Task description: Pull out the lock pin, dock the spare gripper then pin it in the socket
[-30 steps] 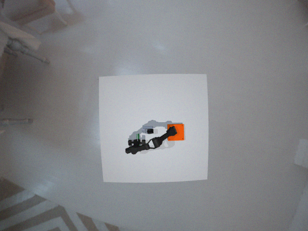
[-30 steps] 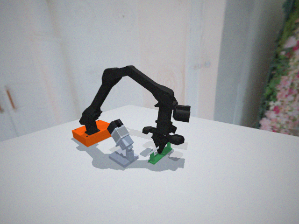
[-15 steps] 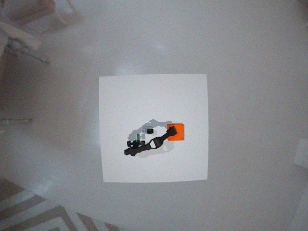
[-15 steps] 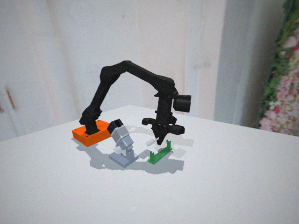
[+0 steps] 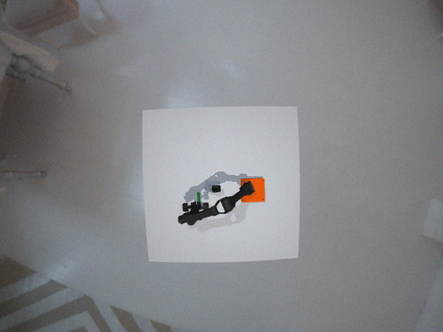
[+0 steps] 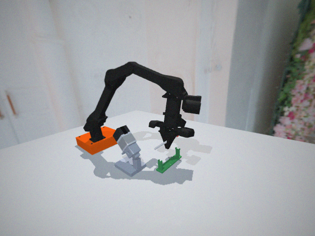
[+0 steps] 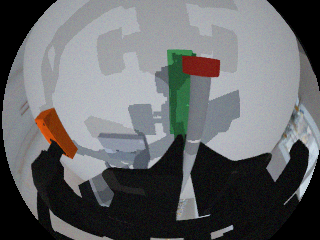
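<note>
My gripper tip is now 5 cm above the green cradle and 1 cm to the right of it. From my gripper tip the other things lie so: grey mount (11 cm to the right, 9 cm behind, 2 cm below); then spare gripper (11 cm to the right, 11 cm behind, 4 cm above).
</note>
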